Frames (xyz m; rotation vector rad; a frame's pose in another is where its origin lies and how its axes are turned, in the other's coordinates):
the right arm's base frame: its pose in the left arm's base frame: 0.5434 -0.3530 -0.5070 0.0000 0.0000 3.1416
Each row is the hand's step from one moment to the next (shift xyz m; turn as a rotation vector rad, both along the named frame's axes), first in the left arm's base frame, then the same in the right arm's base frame.
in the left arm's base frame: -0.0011 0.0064 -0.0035 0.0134 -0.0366 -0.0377
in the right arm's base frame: 0.0011 -0.0064 -0.0035 -0.0134 0.0366 -0.0377
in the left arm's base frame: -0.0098 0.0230 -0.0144 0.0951 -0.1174 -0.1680
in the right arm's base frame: 0.0098 -0.0230 -0.0144 -0.0951 0.1174 -0.1680
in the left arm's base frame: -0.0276 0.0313 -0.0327 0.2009 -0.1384 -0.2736
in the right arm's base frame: 0.0276 -0.0313 -0.0327 -0.2009 0.1384 -0.2736
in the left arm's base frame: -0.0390 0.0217 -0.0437 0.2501 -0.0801 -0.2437
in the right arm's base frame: 0.0390 -0.0217 -0.0437 -0.2501 0.0801 -0.2437
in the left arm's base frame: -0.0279 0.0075 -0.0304 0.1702 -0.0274 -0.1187
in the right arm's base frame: 0.0279 -0.0075 -0.0304 -0.1702 0.0274 -0.1187
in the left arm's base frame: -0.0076 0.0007 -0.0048 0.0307 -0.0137 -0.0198
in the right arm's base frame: 0.0076 -0.0007 -0.0048 -0.0307 0.0137 -0.0198
